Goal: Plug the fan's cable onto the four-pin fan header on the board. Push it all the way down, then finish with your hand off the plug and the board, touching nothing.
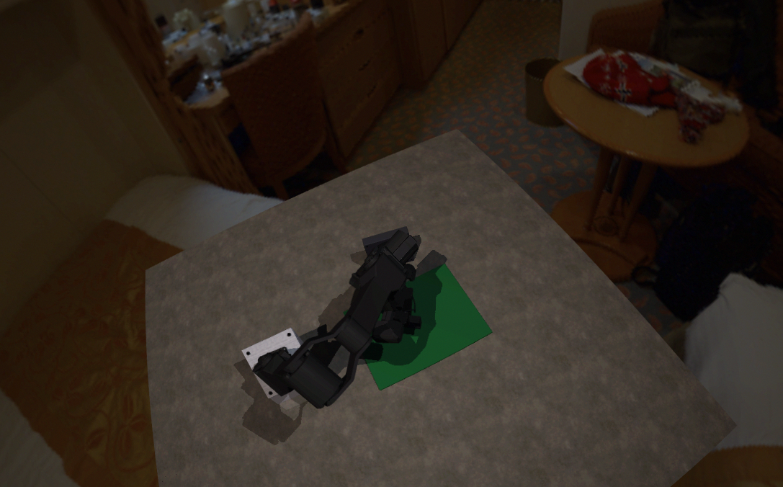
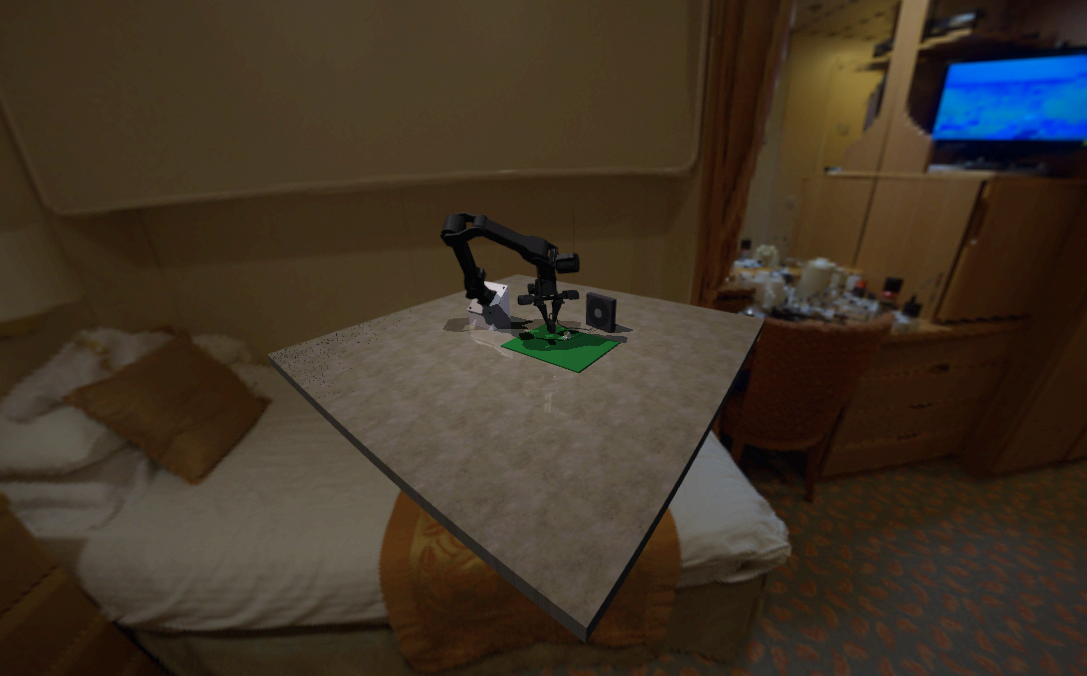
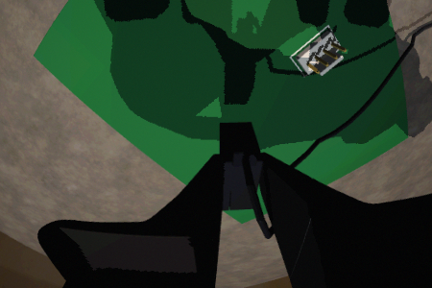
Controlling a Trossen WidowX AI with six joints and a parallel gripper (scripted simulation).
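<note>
Right now my gripper tip is 20 mm short of the green board, 20 mm to the right of it and 90 mm above it. The rest, counted from my gripper tip: white four-pin header (10 mm ahead, 80 mm to the left, 70 mm below); black fan (40 mm ahead, 220 mm to the left, 10 mm below); black plug (10 mm ahead, 10 mm to the right).
</note>
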